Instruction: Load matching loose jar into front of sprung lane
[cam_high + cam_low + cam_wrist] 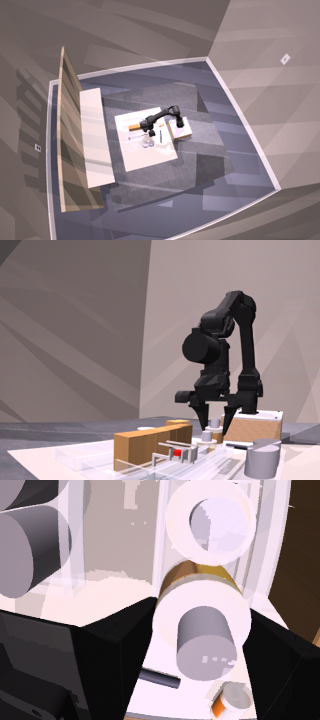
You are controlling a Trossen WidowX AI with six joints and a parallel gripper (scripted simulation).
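Now: the black pen 110 mm behind my gripper tip, 60 mm to the left of it and 50 mm below it. The rest, counted from my gripper tip: red button 230 mm ahead, 50 mm to the left, 10 mm above.
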